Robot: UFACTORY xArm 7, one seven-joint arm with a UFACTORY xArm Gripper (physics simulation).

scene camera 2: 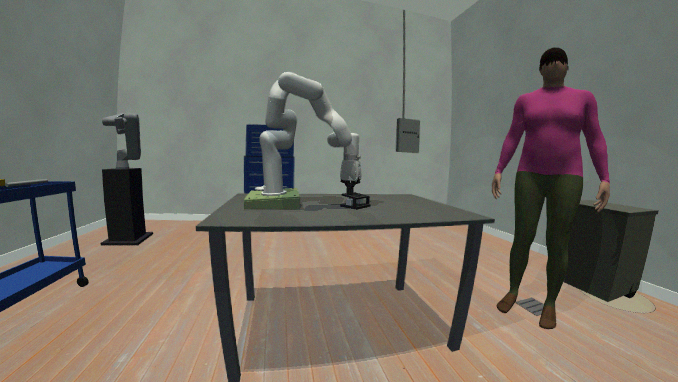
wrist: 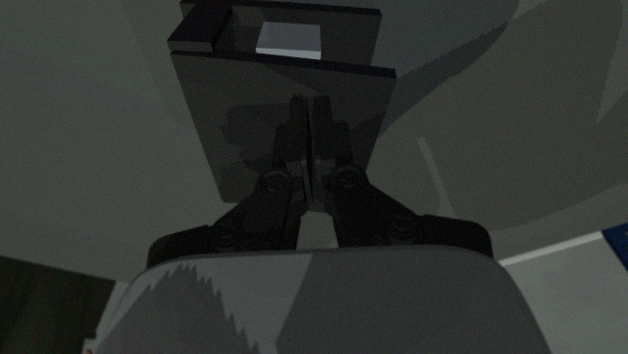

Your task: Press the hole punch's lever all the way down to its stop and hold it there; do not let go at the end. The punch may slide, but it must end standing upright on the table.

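Places are measured from the arm's base along level axes (x ahead, y left, z up), in metres.
Pixels of known places: gripper, fingertip midpoint: (scene camera 2: 349, 194) (wrist: 312, 121); arm's base, link origin: (scene camera 2: 273, 193).
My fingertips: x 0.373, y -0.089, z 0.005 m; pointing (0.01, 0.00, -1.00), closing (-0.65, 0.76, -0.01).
For each thing: its top centre in the pictures, then the offset to it from my fingertips. "pt": a spot on its surface instead. Level surfaces: height alone.
- black hole punch, surface spot: (scene camera 2: 361, 206) pt 0.046 m ahead, 0.049 m right, 0.053 m down
- table, surface height: 0.062 m down
- base, surface spot: (wrist: 345, 32) pt 0.028 m back, 0.002 m left, 0.050 m down
- light grey block, surface spot: (wrist: 290, 37) pt 0.014 m back, 0.024 m right, 0.033 m down
The black hole punch (scene camera 2: 361, 206) stands upright on the table (scene camera 2: 280, 219). Its flat lever (scene camera 2: 358, 195) (wrist: 220, 85) looks nearly level in the scene view, above and apart from the base (wrist: 345, 32) at the front. A light grey block (wrist: 290, 37) shows between lever and base in the wrist view. My gripper (scene camera 2: 349, 194) (wrist: 312, 121) is shut and empty, pointing down, with its fingertips at the lever's top face and apparently touching it. Whether the lever is at its stop cannot be told; the fingers hide part of the lever.
The arm's green base block (scene camera 2: 272, 201) stands on the table left of the punch. A person (scene camera 2: 555, 130) stands on the floor right of the table. A blue cart (scene camera 2: 37, 191) is at the far left, and another small arm stands on a black pedestal (scene camera 2: 122, 205).
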